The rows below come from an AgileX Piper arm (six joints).
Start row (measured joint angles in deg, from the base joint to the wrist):
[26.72, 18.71, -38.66, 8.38, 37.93, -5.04]
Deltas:
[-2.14, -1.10, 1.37, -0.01, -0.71, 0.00]
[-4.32, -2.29, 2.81, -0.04, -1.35, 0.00]
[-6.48, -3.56, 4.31, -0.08, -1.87, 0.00]
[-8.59, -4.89, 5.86, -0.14, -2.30, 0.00]
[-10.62, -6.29, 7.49, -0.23, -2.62, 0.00]
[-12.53, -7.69, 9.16, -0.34, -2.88, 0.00]
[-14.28, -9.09, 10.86, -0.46, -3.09, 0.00]
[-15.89, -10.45, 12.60, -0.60, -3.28, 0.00]
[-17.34, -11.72, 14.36, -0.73, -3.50, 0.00]
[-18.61, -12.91, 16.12, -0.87, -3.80, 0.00]
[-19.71, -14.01, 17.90, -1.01, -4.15, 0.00]
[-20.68, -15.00, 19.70, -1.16, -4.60, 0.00]
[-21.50, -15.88, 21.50, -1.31, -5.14, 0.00]
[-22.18, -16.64, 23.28, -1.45, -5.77, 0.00]
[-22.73, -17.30, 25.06, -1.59, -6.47, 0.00]
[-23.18, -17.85, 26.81, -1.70, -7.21, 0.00]
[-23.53, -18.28, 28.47, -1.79, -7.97, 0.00]
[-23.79, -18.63, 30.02, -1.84, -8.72, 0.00]
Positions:
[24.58, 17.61, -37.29, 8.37, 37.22, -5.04]
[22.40, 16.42, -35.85, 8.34, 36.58, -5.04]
[20.24, 15.15, -34.35, 8.30, 36.06, -5.04]
[18.13, 13.82, -32.80, 8.24, 35.63, -5.04]
[16.10, 12.42, -31.17, 8.15, 35.31, -5.04]
[14.19, 11.02, -29.50, 8.04, 35.05, -5.04]
[12.44, 9.62, -27.80, 7.92, 34.84, -5.04]
[10.83, 8.26, -26.06, 7.78, 34.65, -5.04]
[9.38, 6.99, -24.30, 7.65, 34.43, -5.04]
[8.11, 5.80, -22.54, 7.51, 34.13, -5.04]
[7.01, 4.70, -20.76, 7.37, 33.78, -5.04]
[6.04, 3.71, -18.96, 7.22, 33.33, -5.04]
[5.22, 2.83, -17.16, 7.07, 32.79, -5.04]
[4.54, 2.07, -15.38, 6.93, 32.16, -5.04]
[3.99, 1.41, -13.60, 6.79, 31.46, -5.04]
[3.54, 0.86, -11.85, 6.68, 30.72, -5.04]
[3.19, 0.43, -10.19, 6.59, 29.96, -5.04]
[2.93, 0.08, -8.64, 6.54, 29.21, -5.04]

